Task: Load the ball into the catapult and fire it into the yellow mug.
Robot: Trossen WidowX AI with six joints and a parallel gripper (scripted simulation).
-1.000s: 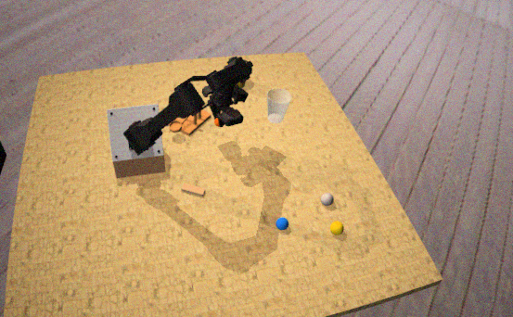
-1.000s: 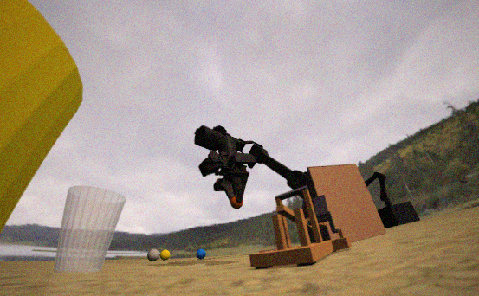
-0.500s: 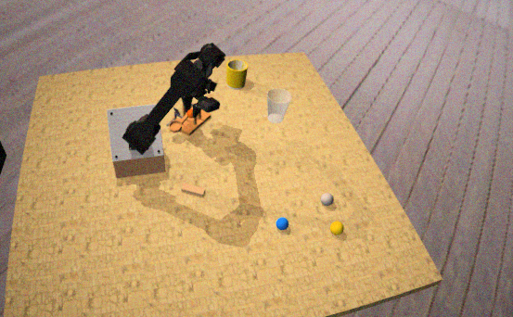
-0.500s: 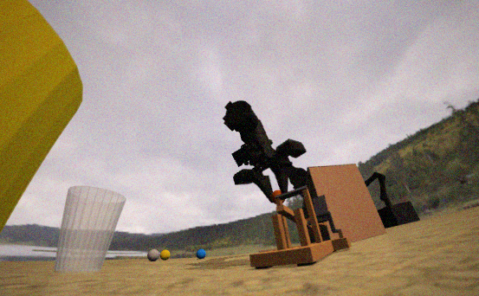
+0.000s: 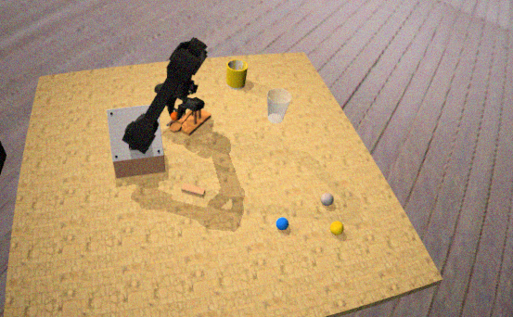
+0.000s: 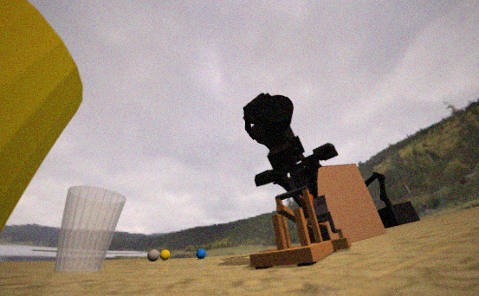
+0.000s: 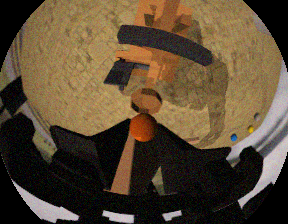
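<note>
Now: the orange ball 10 mm above my gripper tip. Also, from my gripper tip: wooden catapult 30 mm ahead, 50 mm to the left, 40 mm below; small wooden block 50 mm ahead, 260 mm to the right, 90 mm below; clear cup 400 mm ahead, 80 mm to the left, 60 mm below.
</note>
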